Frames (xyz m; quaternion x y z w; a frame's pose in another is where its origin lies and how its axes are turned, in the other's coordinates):
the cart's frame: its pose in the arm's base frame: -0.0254 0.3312 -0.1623 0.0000 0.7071 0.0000 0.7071
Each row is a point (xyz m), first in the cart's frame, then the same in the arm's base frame.
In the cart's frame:
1: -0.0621 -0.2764 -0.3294
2: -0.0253 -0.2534 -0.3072
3: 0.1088 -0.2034 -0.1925
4: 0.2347 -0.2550 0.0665
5: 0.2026 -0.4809 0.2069
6: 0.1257 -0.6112 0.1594
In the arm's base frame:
1: -0.3548 0.0548 -0.1002
2: -0.3326 0.0778 -0.1370
3: -0.2179 0.1278 -0.2711
4: 0.0411 0.0762 -0.3970
5: 0.1815 -0.1497 -0.3649
6: 0.1340 -0.2800 -0.2880

